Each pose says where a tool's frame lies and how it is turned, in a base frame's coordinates. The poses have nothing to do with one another.
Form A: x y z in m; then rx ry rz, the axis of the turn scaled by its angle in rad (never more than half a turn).
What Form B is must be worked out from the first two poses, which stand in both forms.
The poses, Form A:
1: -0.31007 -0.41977 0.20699 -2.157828 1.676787 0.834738
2: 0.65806 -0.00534 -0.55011 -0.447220 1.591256 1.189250
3: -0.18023 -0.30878 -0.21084 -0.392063 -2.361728 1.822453
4: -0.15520 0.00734 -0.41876 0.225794 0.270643 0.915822
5: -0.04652 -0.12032 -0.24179 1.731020 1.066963 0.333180
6: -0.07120 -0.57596 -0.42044 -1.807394 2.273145 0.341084
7: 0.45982 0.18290 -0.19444 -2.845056 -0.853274 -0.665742
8: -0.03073 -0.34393 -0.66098 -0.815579 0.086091 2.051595
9: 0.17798 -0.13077 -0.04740 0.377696 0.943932 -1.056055
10: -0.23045 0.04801 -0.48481 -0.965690 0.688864 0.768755
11: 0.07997 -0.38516 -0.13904 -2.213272 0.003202 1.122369
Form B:
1: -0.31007 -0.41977 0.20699 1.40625 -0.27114 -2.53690
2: 0.65806 -0.00534 -0.55011 2.02787 0.53806 -1.51797
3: -0.18023 -0.30878 -0.21084 -3.01334 -0.26416 1.84421
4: -0.15520 0.00734 -0.41876 0.91142 0.33060 0.08146
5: -0.04652 -0.12032 -0.24179 -0.71937 0.71640 2.18066
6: -0.07120 -0.57596 -0.42044 1.79404 0.02527 -2.82354
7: 0.45982 0.18290 -0.19444 -0.62901 0.39038 -2.90869
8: -0.03073 -0.34393 -0.66098 2.02857 -0.54194 -0.42614
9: 0.17798 -0.13077 -0.04740 -1.38329 0.49405 0.86759
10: -0.23045 0.04801 -0.48481 0.97861 0.16876 -1.14623
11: 0.07997 -0.38516 -0.13904 0.41513 -0.80560 -2.22924
